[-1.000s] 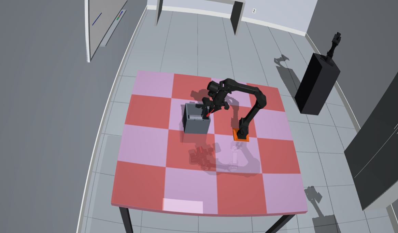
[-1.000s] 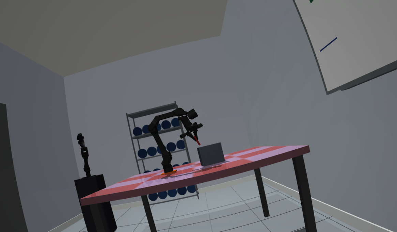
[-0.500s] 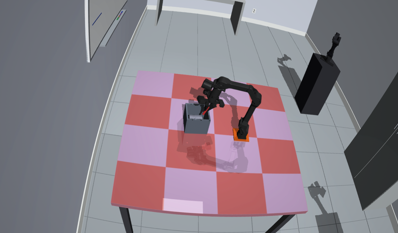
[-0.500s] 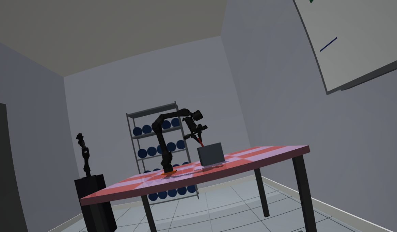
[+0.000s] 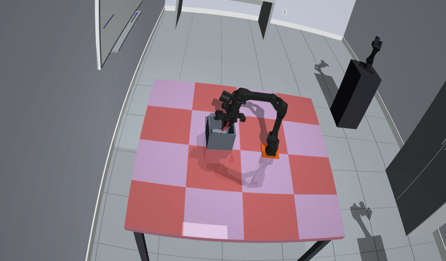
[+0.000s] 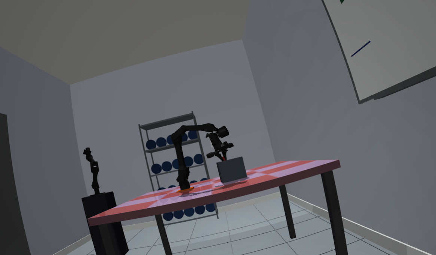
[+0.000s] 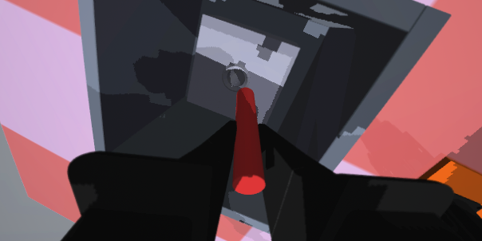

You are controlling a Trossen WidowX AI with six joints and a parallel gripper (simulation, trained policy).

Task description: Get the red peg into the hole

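My gripper tip is right at the red peg. Round my gripper tip: plate: 3 cm ahead, 8 cm below.
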